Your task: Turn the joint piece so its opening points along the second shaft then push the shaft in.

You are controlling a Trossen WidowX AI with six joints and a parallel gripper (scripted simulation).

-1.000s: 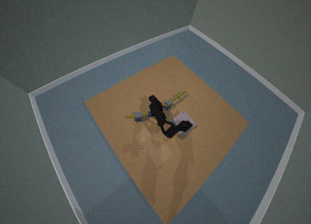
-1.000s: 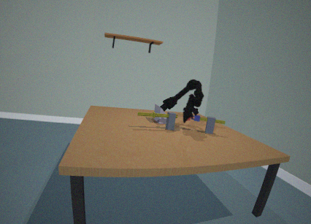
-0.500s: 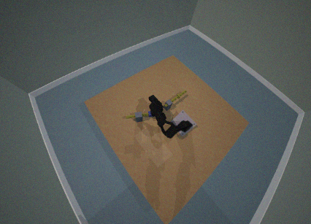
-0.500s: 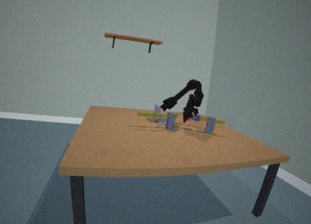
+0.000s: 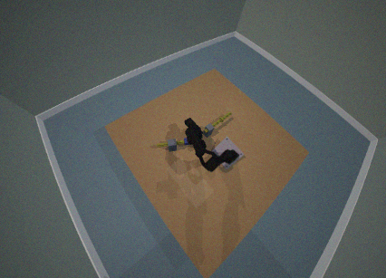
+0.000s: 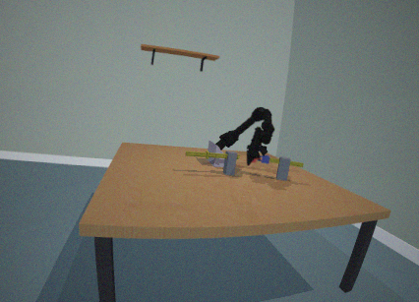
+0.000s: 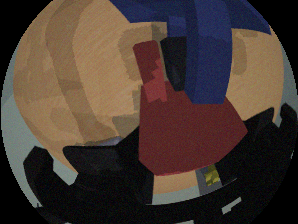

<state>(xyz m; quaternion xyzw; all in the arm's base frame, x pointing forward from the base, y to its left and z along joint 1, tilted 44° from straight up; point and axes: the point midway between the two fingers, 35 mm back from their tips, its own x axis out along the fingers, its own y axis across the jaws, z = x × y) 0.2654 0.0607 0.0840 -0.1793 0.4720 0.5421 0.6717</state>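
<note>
My gripper tip is 1 cm short of the red joint piece, 2 cm to the right of it and 4 cm below it.
</note>
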